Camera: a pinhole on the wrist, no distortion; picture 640 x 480 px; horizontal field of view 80.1 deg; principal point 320.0 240.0 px. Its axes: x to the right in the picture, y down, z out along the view. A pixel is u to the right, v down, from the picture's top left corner.
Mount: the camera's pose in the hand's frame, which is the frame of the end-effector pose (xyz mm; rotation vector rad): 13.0 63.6 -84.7 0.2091 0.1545 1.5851
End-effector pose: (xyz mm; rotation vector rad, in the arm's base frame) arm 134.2 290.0 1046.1 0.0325 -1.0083 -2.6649
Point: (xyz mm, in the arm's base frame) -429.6 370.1 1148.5
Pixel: outside the picture
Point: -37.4 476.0 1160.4
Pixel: 141.1 205.2
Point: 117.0 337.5 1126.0
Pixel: 225.2 338.6
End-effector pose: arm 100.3 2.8 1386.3 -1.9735 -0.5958 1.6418
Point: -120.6 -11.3 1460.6
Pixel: outside the picture
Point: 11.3 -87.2 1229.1
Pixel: 544.5 250.4
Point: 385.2 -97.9 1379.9
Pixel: behind the camera
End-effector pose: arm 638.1 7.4 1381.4 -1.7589 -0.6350 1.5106
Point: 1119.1 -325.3 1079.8
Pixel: behind the camera
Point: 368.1 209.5 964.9
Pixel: 455.2 40.8
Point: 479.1 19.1 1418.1
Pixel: 191.0 432.4
